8 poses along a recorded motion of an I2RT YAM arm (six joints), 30 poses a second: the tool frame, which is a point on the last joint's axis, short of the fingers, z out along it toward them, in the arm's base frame.
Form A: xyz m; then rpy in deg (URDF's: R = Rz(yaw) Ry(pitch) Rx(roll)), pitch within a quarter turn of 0, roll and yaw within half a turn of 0.
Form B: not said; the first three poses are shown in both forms.
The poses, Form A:
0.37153 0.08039 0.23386 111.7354 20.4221 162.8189
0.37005 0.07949 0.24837 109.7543 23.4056 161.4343
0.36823 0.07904 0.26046 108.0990 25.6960 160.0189
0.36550 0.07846 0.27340 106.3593 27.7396 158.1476
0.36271 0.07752 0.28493 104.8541 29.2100 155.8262
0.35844 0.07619 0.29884 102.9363 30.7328 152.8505
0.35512 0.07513 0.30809 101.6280 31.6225 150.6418
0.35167 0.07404 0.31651 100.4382 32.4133 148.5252
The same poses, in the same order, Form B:
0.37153 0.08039 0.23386 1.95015 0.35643 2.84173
0.37005 0.07949 0.24837 1.91557 0.40850 2.81756
0.36823 0.07904 0.26046 1.88668 0.44848 2.79286
0.36550 0.07846 0.27340 1.85632 0.48415 2.76020
0.36271 0.07752 0.28493 1.83005 0.50981 2.71968
0.35844 0.07619 0.29884 1.79658 0.53639 2.66774
0.35512 0.07513 0.30809 1.77374 0.55192 2.62920
0.35167 0.07404 0.31651 1.75298 0.56572 2.59225

